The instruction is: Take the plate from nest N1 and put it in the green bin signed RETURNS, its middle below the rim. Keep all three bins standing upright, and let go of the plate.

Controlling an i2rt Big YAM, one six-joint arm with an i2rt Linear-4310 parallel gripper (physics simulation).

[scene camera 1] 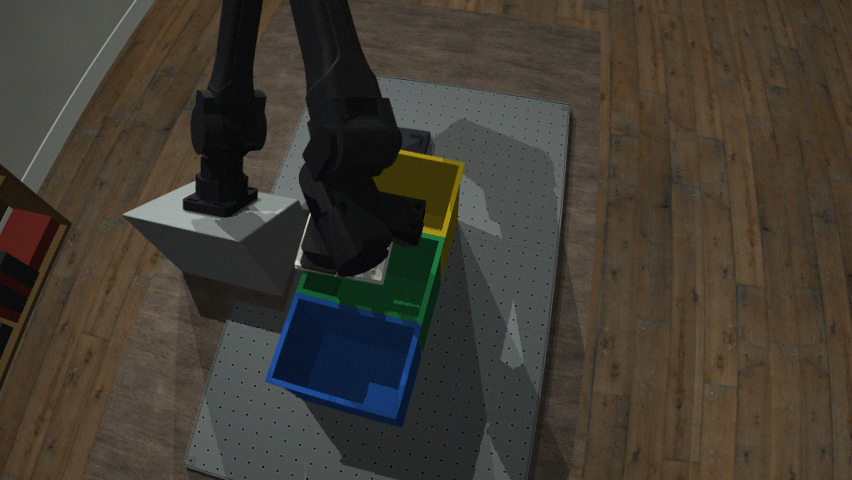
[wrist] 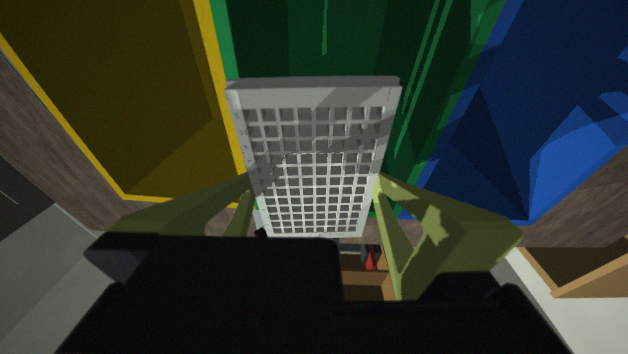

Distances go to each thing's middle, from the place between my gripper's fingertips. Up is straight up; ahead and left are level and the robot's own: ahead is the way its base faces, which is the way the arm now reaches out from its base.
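Labels:
White plate (wrist: 313, 146) right at my hand; going by their middles, nearest to it of the things named here. Yellow bin (scene camera 1: 437, 180), from my hand: 11 cm to the left of it, 5 cm ahead of it, 10 cm below it. Blue bin (scene camera 1: 360, 362), from my hand: 15 cm to the right of it, 3 cm ahead of it, 10 cm below it. Green bin (scene camera 1: 413, 278): my hand 10 cm above it, 4 cm short of it, 2 cm to the left of it.

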